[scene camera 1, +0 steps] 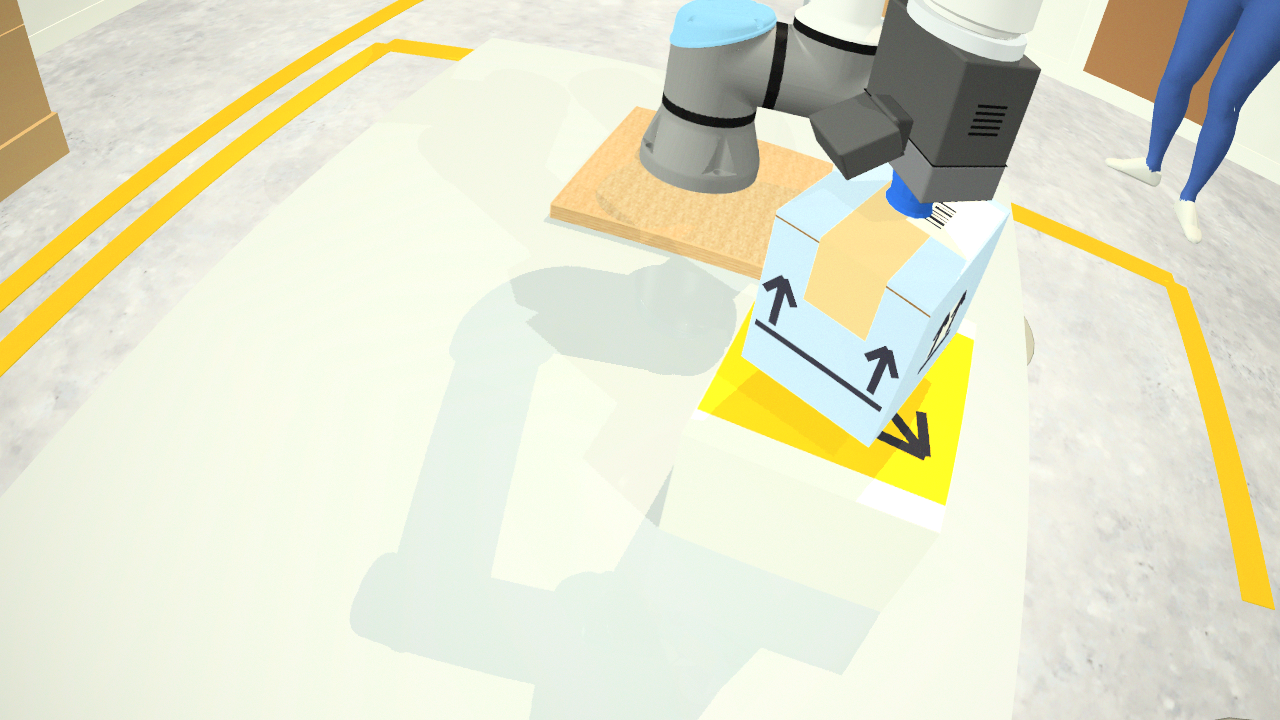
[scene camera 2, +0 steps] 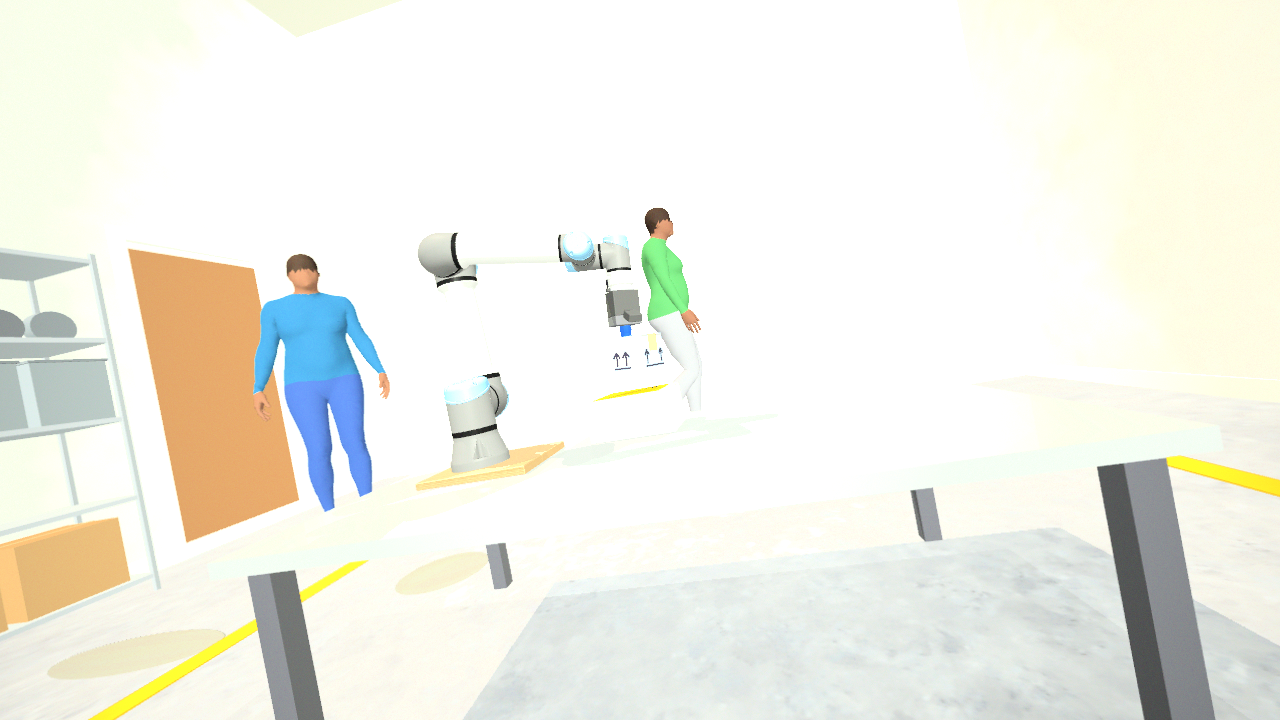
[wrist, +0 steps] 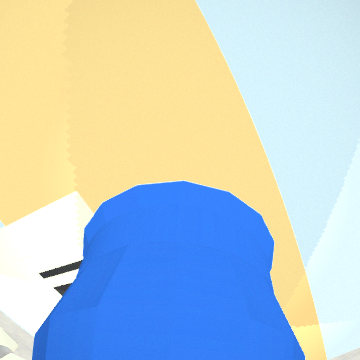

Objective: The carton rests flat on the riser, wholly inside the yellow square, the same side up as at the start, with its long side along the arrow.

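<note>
The light blue carton (scene camera 1: 814, 331) (scene camera 2: 638, 358) (wrist: 310, 100) hangs upright under my suction cup (scene camera 1: 908, 207) (scene camera 2: 625, 330) (wrist: 175, 240), which is shut on its taped top beside the white label. Its printed arrows point up. It is over the yellow square (scene camera 1: 950, 394) (scene camera 2: 631, 392) on the pale riser (scene camera 1: 796, 510), apparently a little above it, with a shadow in front. The taped end faces scene camera 1; the long side appears to run across the black arrow (scene camera 1: 924, 434). Only the arrow's head end shows; the carton hides the rest. The carton's underside is hidden.
My arm's base stands on a wooden board (scene camera 1: 626, 188) (scene camera 2: 537, 458) on the pale table (scene camera 1: 268, 447), behind the riser in scene camera 1. One person in blue (scene camera 1: 1199, 80) (scene camera 2: 313, 340) and one in green (scene camera 2: 664, 277) stand beyond the table. A shelf unit stands far left in scene camera 2.
</note>
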